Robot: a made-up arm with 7 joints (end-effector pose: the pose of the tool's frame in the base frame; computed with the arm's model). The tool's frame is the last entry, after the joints. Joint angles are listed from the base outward.
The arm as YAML. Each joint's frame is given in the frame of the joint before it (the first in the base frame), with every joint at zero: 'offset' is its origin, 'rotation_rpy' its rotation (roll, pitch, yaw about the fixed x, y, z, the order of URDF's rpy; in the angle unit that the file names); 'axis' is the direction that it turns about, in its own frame. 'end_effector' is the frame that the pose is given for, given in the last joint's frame.
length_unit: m
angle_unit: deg
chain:
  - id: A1
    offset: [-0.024, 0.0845, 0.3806]
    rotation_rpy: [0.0, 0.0, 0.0]
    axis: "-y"
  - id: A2
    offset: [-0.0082, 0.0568, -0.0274]
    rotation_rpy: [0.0, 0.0, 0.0]
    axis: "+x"
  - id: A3
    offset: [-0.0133, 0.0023, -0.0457]
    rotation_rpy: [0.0, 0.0, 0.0]
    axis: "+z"
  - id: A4
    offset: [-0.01, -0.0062, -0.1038]
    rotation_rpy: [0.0, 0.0, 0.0]
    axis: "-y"
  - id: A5
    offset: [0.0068, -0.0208, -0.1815]
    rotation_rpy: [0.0, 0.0, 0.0]
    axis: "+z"
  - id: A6
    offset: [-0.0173, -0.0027, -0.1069]
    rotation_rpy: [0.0, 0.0, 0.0]
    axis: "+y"
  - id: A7
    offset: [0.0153, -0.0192, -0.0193]
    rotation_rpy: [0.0, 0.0, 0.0]
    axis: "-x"
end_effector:
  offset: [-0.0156, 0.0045, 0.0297]
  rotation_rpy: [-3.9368, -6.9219, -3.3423]
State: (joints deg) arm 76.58 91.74 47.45 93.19 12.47 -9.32 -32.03
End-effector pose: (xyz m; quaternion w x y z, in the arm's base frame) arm -0.1066 0.2747 0.6146 0.4780 -0.5696 0.6174 -0.2568
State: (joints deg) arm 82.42 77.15 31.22 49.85 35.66 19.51 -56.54
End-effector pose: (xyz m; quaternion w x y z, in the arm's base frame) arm 0.0481 0.4662 0.5788 0.0687 0.3128 -0.5741 0.7536
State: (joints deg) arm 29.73 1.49 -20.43 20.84 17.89 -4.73 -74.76
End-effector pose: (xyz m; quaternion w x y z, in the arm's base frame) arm 0.2401 0.0453 0.0090 0.7324 0.5067 -0.4168 0.1818
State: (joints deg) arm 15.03 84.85 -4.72 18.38 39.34 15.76 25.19
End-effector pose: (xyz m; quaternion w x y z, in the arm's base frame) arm 0.0546 0.5542 0.2879 0.8338 0.3569 -0.3987 0.1362
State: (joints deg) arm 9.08 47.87 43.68 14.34 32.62 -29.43 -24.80
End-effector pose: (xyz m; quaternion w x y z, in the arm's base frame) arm 0.0930 0.4525 0.0860 0.4550 0.5507 -0.4958 0.4939
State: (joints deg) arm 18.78 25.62 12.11 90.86 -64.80 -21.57 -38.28
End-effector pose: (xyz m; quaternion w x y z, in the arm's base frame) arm 0.2691 0.2513 0.2959 0.0904 0.6388 -0.7110 -0.2795
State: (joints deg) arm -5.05 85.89 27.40 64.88 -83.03 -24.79 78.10
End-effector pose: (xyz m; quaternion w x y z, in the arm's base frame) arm 0.2078 0.4152 0.4267 0.6403 0.2977 0.4311 -0.5618
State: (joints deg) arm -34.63 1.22 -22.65 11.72 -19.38 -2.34 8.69
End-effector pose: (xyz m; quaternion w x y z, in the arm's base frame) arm -0.2854 0.1095 0.0096 0.9006 -0.2338 0.1411 -0.3383
